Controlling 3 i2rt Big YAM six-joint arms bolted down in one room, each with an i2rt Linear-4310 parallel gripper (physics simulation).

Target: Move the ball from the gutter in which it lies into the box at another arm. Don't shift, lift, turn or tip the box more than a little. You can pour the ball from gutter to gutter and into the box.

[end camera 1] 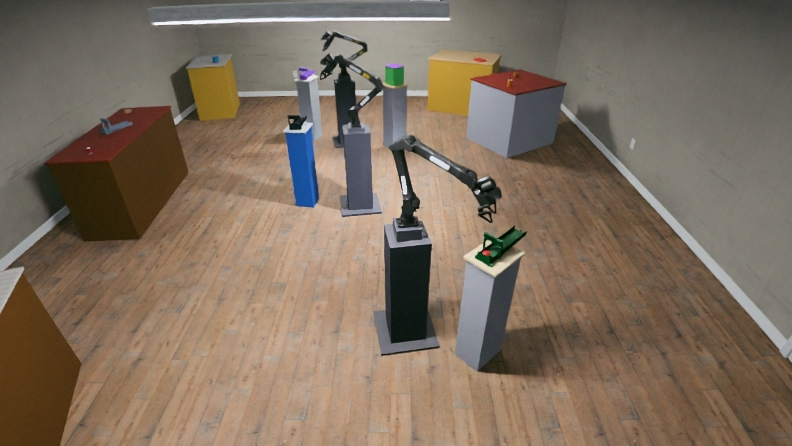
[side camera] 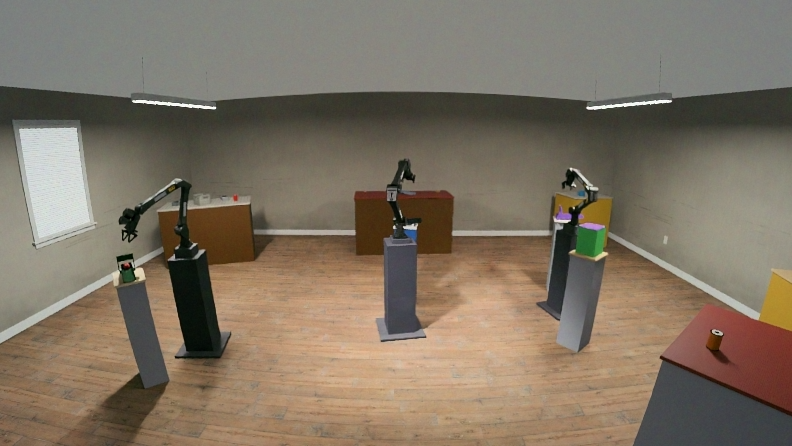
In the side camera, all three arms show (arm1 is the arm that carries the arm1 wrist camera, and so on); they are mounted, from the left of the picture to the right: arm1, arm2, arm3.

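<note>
The red ball (end camera 1: 486, 253) (side camera: 126, 265) lies in the lower end of the green gutter (end camera 1: 510, 240) (side camera: 128, 274), on a pedestal. Arm1's gripper (side camera: 129, 236) is open above it; the end camera shows the near arm's gripper (end camera 1: 487, 213) there, empty. A black gutter (end camera 1: 296, 122) (side camera: 412, 221) sits on the blue pedestal by the middle arm. Arm2's gripper (side camera: 411, 178) is raised. A purple gutter (end camera 1: 305, 73) (side camera: 563, 216) and the green box (end camera 1: 394, 75) (side camera: 590, 241) with purple top stand on pedestals beside arm3. Arm3's gripper (side camera: 564, 183) is raised. The middle gripper (end camera 1: 323, 68) and far gripper (end camera 1: 323, 42) look open and empty.
A dark red table (end camera 1: 145, 119) at the left of the end camera holds a grey gutter-like piece (end camera 1: 114, 126). Another red-topped table (end camera 1: 534, 84) (side camera: 742, 343) stands opposite, with an orange can (side camera: 714, 339). Yellow cabinets (end camera 1: 213, 91) (end camera 1: 460, 85) stand at the far end.
</note>
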